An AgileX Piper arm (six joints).
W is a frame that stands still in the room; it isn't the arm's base.
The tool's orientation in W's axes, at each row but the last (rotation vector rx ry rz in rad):
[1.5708 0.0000 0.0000]
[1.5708 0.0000 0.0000]
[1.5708 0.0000 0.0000]
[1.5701 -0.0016 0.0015]
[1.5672 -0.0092 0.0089]
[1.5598 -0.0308 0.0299]
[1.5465 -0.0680 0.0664]
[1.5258 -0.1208 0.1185]
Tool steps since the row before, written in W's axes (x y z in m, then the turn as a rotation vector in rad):
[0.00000 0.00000 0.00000 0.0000 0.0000 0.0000]
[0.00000 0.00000 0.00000 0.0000 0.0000 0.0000]
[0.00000 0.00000 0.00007 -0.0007 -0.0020 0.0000]
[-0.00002 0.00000 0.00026 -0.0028 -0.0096 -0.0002]
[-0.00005 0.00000 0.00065 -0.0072 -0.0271 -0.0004]
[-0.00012 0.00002 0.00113 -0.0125 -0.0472 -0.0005]
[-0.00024 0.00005 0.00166 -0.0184 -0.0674 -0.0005]
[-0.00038 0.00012 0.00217 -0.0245 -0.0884 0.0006]
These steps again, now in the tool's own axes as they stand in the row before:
[0.00000 0.00000 0.00000 0.0000 0.0000 0.0000]
[0.00000 0.00000 0.00000 0.0000 0.0000 0.0000]
[0.00000 0.00007 0.00000 -0.0007 0.0000 0.0020]
[-0.00002 0.00026 0.00000 -0.0028 -0.0002 0.0096]
[-0.00004 0.00065 0.00000 -0.0072 -0.0004 0.0271]
[-0.00008 0.00113 -0.00001 -0.0125 -0.0005 0.0472]
[-0.00010 0.00168 -0.00001 -0.0184 -0.0005 0.0674]
[-0.00004 0.00221 -0.00003 -0.0243 0.0007 0.0885]

